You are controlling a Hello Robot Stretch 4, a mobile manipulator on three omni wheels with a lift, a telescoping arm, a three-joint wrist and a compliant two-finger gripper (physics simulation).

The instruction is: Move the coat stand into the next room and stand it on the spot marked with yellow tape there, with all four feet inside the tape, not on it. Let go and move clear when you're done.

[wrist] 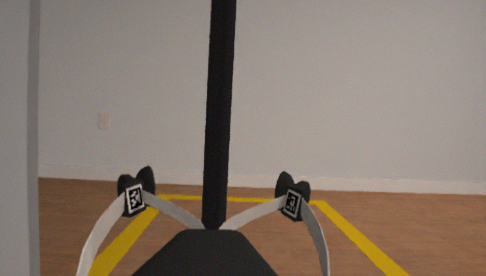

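Observation:
The coat stand's black pole [219, 110] rises through the middle of the wrist view, close to upright, with its top out of frame. My gripper [214, 194] is open, its two fingertips well apart on either side of the pole, with a gap to it on both sides. The yellow tape [357, 237] outlines a shape on the floor. Its far strip passes behind the pole, and its left and right strips run toward the camera. The pole's foot end and the four feet are hidden behind the dark gripper body, so their place relative to the tape cannot be seen.
A grey wall edge or door frame [33, 140] stands close at the far left. The back wall [360, 90] with a white baseboard [400, 185] lies beyond the tape, with a small wall plate [104, 121] on its left part. The floor is brown wood.

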